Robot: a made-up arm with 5 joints.
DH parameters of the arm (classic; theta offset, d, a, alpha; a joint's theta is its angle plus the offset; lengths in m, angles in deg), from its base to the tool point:
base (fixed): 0 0.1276 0.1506 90
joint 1: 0 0.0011 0.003 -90
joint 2: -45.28 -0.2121 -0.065 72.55
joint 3: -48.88 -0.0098 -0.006 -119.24
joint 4: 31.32 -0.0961 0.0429 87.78
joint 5: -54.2 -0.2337 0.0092 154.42
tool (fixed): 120.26 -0.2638 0 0
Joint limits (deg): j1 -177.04..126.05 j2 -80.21..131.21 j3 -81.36..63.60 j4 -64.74..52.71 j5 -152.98..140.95
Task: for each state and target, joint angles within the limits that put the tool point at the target. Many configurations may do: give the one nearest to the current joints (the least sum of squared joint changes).
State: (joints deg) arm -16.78 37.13 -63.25 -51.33 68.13
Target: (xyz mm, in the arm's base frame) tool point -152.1 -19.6 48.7
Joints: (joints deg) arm -55.82 38.68 -70.82 -40.43 26.69
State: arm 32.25 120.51 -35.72 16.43 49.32
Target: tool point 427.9 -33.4 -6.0
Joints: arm 72.98 109.29 -15.41 0.55 30.14
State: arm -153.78 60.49 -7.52 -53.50 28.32
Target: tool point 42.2 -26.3 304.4
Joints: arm -153.55 57.92 21.40 -64.74 35.51
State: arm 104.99 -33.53 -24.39 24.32 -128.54
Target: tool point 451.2 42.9 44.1
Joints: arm 124.34 10.33 -30.59 24.62 -152.98
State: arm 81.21 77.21 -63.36 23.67 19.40
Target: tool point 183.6 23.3 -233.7
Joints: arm 37.26 55.01 -48.29 21.34 -14.47
